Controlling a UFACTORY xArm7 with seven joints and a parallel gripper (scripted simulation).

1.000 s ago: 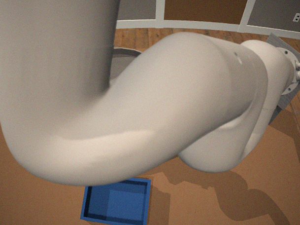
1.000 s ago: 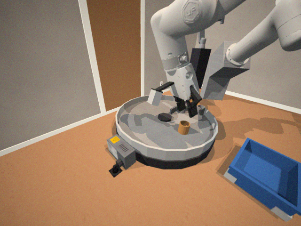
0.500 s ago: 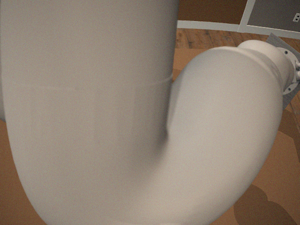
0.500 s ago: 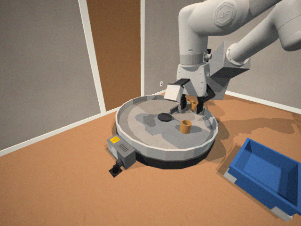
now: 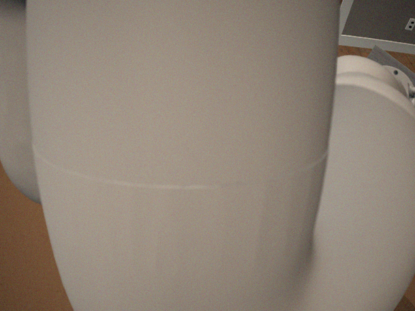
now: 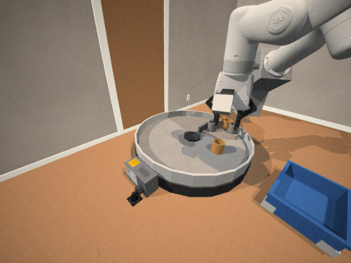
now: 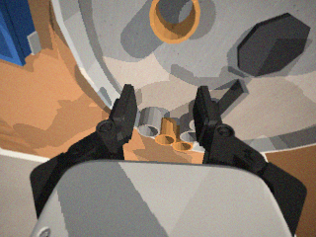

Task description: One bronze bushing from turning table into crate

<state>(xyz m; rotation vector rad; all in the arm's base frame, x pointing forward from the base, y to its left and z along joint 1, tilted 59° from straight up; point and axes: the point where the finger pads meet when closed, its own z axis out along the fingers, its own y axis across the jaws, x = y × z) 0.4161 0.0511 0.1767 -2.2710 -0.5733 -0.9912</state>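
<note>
The blue crate lies 240 mm to the left of my hand, 120 mm below it and 100 mm behind it.
</note>
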